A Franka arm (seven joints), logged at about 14 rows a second.
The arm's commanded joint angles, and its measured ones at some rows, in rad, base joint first. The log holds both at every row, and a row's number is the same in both.
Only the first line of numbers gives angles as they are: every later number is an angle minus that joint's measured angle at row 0.
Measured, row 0: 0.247, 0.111, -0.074, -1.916, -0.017, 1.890, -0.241
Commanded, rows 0 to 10: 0.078, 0.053, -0.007, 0.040, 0.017, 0.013, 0.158; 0.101, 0.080, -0.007, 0.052, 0.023, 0.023, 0.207; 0.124, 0.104, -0.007, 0.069, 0.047, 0.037, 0.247; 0.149, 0.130, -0.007, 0.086, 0.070, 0.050, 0.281; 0.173, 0.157, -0.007, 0.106, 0.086, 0.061, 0.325; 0.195, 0.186, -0.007, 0.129, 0.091, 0.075, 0.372; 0.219, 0.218, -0.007, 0.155, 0.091, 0.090, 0.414; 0.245, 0.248, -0.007, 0.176, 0.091, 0.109, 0.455; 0.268, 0.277, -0.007, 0.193, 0.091, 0.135, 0.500; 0.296, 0.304, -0.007, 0.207, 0.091, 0.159, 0.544; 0.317, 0.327, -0.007, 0.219, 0.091, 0.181, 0.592
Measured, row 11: 0.280, 0.257, 0.001, 0.148, 0.074, 0.161, 0.517
